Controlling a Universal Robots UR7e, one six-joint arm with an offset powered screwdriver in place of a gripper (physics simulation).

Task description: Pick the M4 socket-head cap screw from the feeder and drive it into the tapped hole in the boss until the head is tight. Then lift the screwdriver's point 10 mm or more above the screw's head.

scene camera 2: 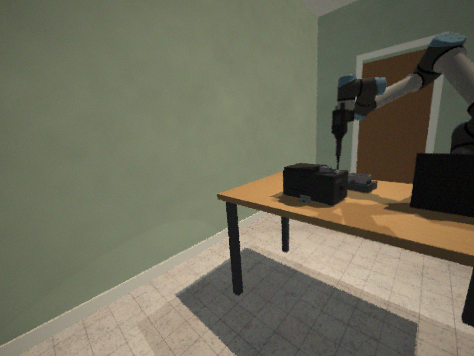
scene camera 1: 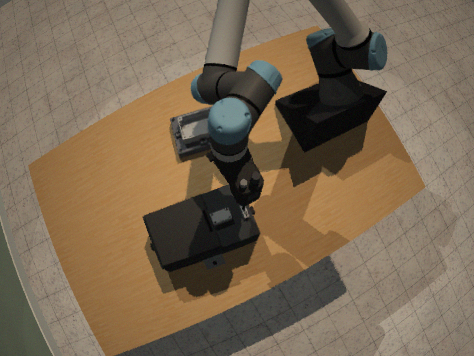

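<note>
The black screw feeder (scene camera 1: 182, 235) (scene camera 2: 311, 184) stands on the table, with a small light metal pick-up part (scene camera 1: 246, 213) at one end of its top. My screwdriver (scene camera 1: 244, 203) (scene camera 2: 338, 167) points down over that end. Its point is at or very close to the feeder's top; whether they touch cannot be told. The M4 screw is too small to make out, so whether one sits on the point cannot be seen. A grey open housing on a dark base (scene camera 1: 178, 149) (scene camera 2: 369, 187) lies behind the feeder, partly hidden by my arm in scene camera 1. The boss and its tapped hole cannot be made out.
The arm's black pedestal (scene camera 1: 332, 122) (scene camera 2: 442, 182) stands on the wooden table (scene camera 1: 90, 200) (scene camera 2: 370, 220), to the right of the feeder. A small grey plate (scene camera 1: 215, 262) (scene camera 2: 305, 198) sticks out low from the feeder's side. My forearm passes above the grey housing.
</note>
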